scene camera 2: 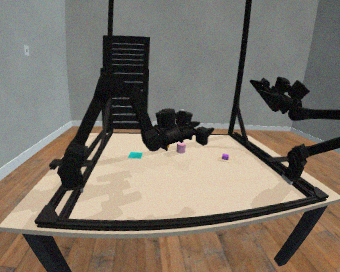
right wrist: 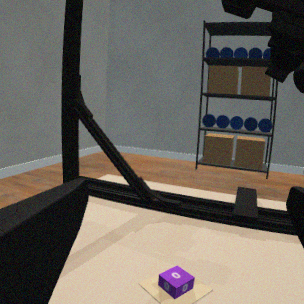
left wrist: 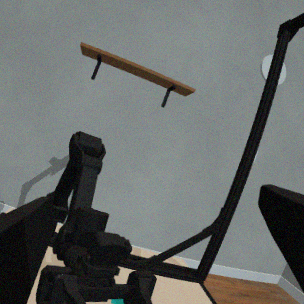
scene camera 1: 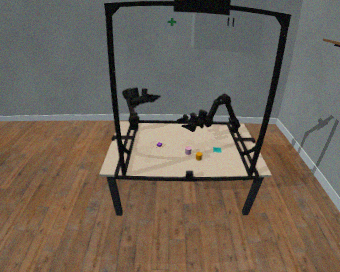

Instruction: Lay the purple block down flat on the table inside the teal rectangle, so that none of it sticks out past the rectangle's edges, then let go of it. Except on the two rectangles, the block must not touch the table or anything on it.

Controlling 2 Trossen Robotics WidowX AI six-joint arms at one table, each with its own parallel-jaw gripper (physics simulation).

Note:
My left gripper (scene camera 2: 254, 85) is open, holding nothing. My right gripper (scene camera 2: 206, 125) is open, with nothing in its grasp. Also in view: a purple block (right wrist: 175, 277).
My left gripper also shows in the left wrist view (left wrist: 157, 202). My right gripper is seen too in the right wrist view (right wrist: 190, 193). The left wrist view misses the purple block: it is out of frame.

